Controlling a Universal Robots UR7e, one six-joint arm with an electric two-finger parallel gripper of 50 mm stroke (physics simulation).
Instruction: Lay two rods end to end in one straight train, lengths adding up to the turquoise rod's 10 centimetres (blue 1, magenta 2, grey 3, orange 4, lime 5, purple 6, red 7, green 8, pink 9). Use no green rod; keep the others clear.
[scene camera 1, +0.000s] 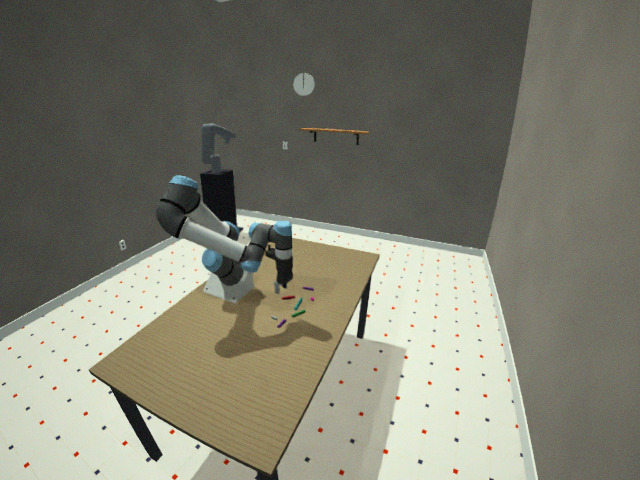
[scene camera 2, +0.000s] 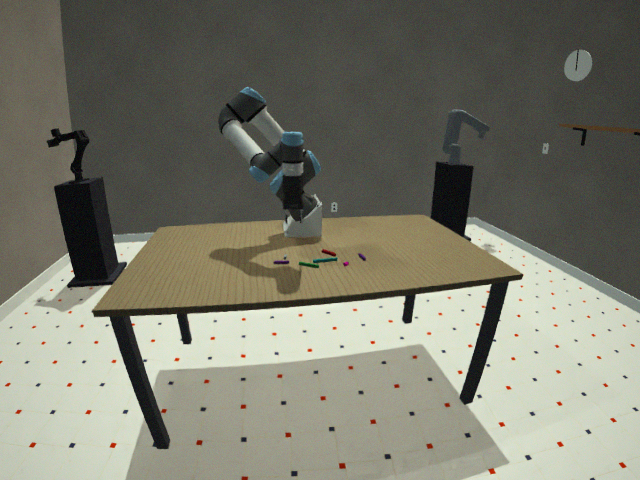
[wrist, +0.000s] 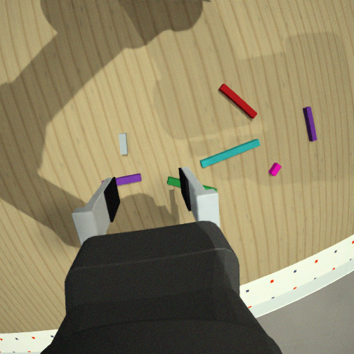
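Pixels of known places: gripper, fingertip midpoint: (scene camera 1: 281, 290) (scene camera 2: 293, 222); arm's base, link origin: (scene camera 1: 231, 272) (scene camera 2: 306, 210).
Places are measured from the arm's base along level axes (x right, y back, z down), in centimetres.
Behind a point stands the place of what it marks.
The turquoise rod (scene camera 1: 298, 303) @(y -40.6, x 0.9, z 9.5 cm) (scene camera 2: 325, 260) @(y -41.0, x 1.0, z 9.8 cm) (wrist: 230, 153) lies on the table between the red rod (scene camera 1: 288, 297) @(y -33.5, x -2.3, z 9.5 cm) (scene camera 2: 328, 252) @(y -33.5, x -2.3, z 9.6 cm) (wrist: 238, 101) and the green rod (scene camera 1: 298, 313) @(y -43.6, x 8.7, z 9.6 cm) (scene camera 2: 308, 265) @(y -44.0, x 8.6, z 9.9 cm) (wrist: 173, 181). The small magenta rod (scene camera 1: 312, 299) @(y -46.2, x -5.5, z 9.8 cm) (scene camera 2: 346, 264) @(y -46.7, x -5.9, z 9.8 cm) (wrist: 275, 169) lies apart, near one purple rod (scene camera 1: 308, 288) @(y -40.6, x -14.5, z 9.6 cm) (scene camera 2: 361, 256) @(y -40.5, x -14.5, z 9.7 cm) (wrist: 310, 124). A second purple rod (scene camera 1: 281, 323) @(y -38.9, x 18.9, z 9.5 cm) (scene camera 2: 281, 262) @(y -39.3, x 18.4, z 9.7 cm) (wrist: 130, 179) lies near the short grey rod (scene camera 1: 274, 317) @(y -33.8, x 16.1, z 9.4 cm) (scene camera 2: 284, 257) @(y -34.9, x 16.6, z 9.6 cm) (wrist: 123, 144). No rods touch. My gripper (scene camera 1: 280, 287) @(y -36.6, x 12.8, z -5.4 cm) (scene camera 2: 293, 212) @(y -36.6, x 12.8, z -5.4 cm) (wrist: 148, 185) is open and empty above the table; in the wrist view its fingers partly hide the green rod and the second purple rod.
The wooden table (scene camera 1: 206, 382) @(y -25.7, x 62.2, z 10.3 cm) (scene camera 2: 170, 279) @(y -45.2, x 61.2, z 10.4 cm) (wrist: 280, 220) carries my arm's white base (scene camera 1: 227, 286) @(y -0.4, x 6.1, z 5.3 cm) (scene camera 2: 305, 227) @(y -9.8, x 2.5, z 5.6 cm) behind the rods. The arm's shadow falls across the table beside the grey rod. Dark pedestals (scene camera 1: 219, 196) (scene camera 2: 85, 227) with other arms stand off the table.
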